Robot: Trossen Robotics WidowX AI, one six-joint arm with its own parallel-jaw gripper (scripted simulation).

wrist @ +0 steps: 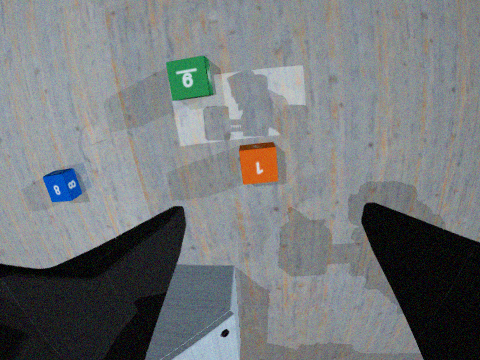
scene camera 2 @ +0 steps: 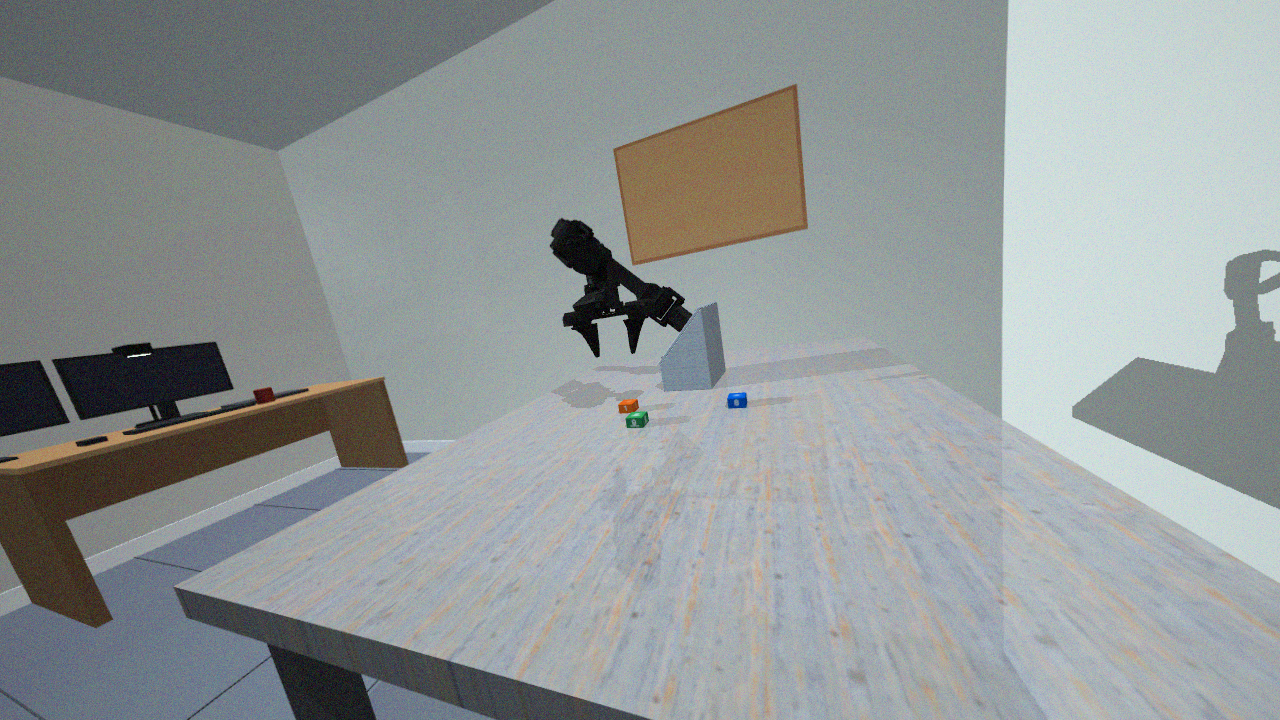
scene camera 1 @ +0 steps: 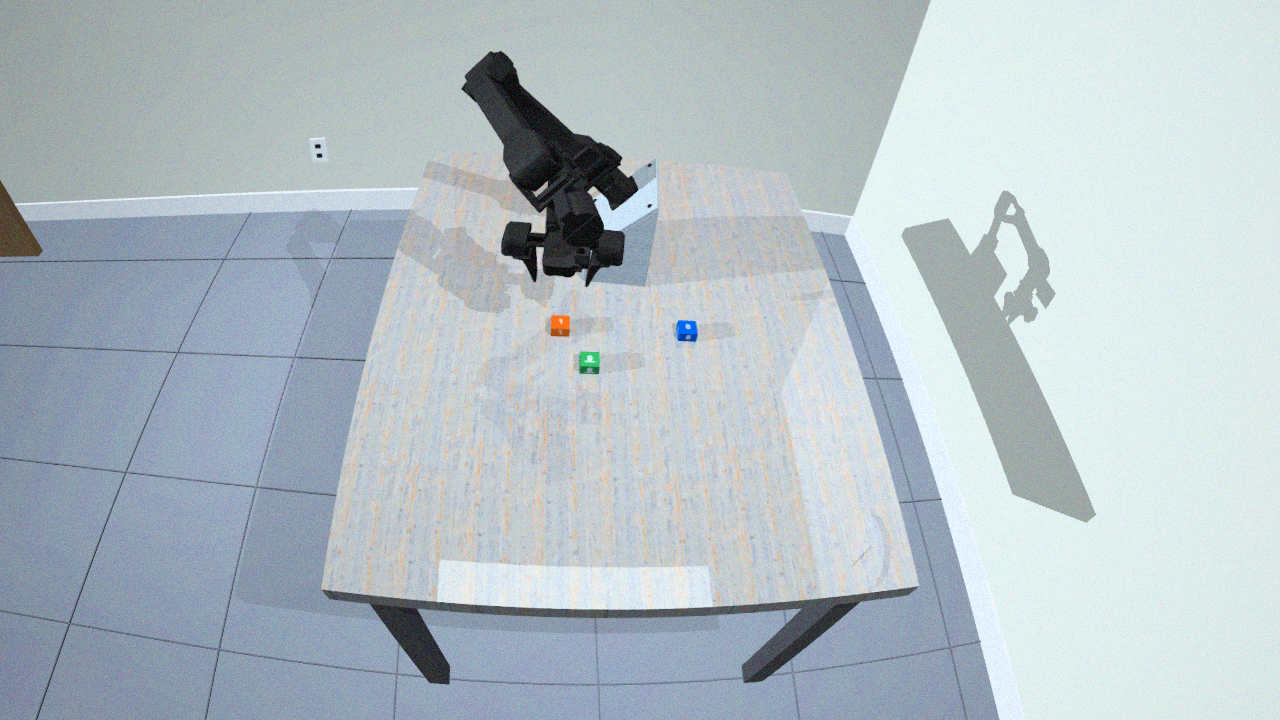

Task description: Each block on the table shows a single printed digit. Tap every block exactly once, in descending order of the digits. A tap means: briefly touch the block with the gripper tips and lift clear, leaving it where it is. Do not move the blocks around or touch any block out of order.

Labels:
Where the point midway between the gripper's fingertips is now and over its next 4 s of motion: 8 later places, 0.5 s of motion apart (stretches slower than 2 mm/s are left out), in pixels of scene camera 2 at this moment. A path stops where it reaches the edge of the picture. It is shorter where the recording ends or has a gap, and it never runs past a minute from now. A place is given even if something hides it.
My gripper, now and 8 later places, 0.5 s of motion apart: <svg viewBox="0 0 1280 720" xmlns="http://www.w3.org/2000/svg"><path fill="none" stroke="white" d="M615 355L618 353L633 350L721 341L727 340L683 349L633 358L632 367L638 400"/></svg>

